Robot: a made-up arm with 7 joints.
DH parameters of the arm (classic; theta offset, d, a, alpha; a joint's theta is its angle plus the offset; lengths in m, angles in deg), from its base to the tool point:
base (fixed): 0 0.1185 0.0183 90
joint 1: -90 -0.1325 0.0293 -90
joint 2: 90 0.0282 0.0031 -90
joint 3: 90 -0.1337 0.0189 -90
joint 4: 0 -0.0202 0.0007 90
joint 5: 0 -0.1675 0.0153 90
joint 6: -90 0.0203 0.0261 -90
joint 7: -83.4 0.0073 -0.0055 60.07
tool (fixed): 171 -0.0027 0 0
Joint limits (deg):
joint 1: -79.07..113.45
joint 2: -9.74..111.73
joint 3: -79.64..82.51
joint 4: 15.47..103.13
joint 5: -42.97..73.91
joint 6: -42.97..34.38
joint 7: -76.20..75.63
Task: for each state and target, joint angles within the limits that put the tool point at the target. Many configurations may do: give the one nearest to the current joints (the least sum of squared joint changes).
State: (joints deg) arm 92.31 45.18 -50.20 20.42 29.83 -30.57 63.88
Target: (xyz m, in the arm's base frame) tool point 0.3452 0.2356 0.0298
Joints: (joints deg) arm 64.43 17.52 -52.72 16.34 31.26 -26.93 62.45
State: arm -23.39 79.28 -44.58 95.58 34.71 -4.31 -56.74
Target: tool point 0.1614 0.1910 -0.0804
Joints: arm -11.04 65.30 -43.43 103.13 33.15 -11.20 -55.76
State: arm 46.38 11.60 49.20 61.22 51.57 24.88 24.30
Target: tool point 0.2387 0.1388 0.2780
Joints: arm 80.38 -9.74 10.95 91.40 61.70 28.44 24.15
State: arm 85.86 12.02 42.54 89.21 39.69 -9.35 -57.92
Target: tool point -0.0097 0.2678 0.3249
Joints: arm 113.45 49.58 12.91 101.00 40.37 -8.35 -59.76
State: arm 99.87 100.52 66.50 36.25 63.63 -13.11 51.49
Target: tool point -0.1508 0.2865 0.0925
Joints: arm 110.58 98.99 82.51 81.35 63.13 -18.67 52.19
